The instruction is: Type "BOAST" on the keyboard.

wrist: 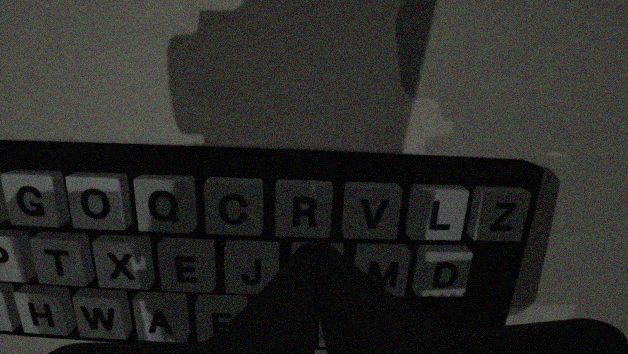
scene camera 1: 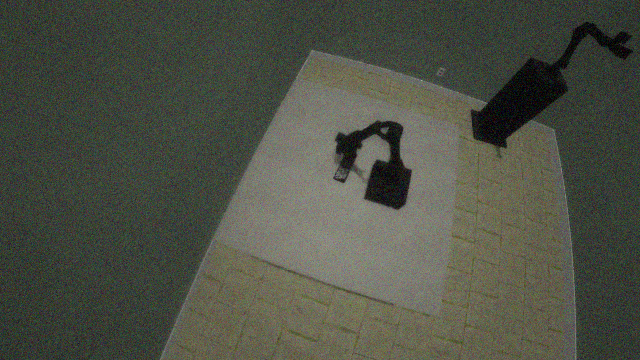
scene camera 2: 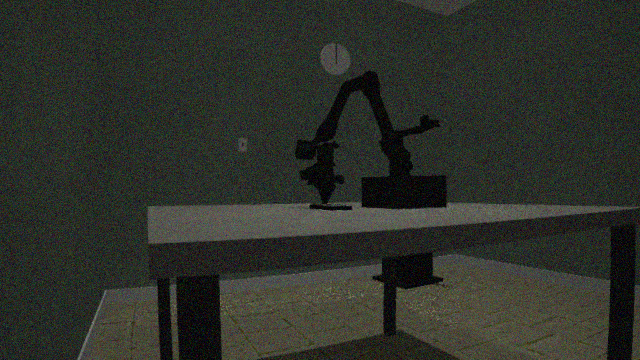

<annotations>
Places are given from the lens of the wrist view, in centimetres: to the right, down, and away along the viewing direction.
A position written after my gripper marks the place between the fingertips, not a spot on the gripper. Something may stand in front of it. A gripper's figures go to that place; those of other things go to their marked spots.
my gripper (wrist: 315, 255): 0, 3, 11
black keyboard (wrist: 495, 266): 6, 3, 12
</annotations>
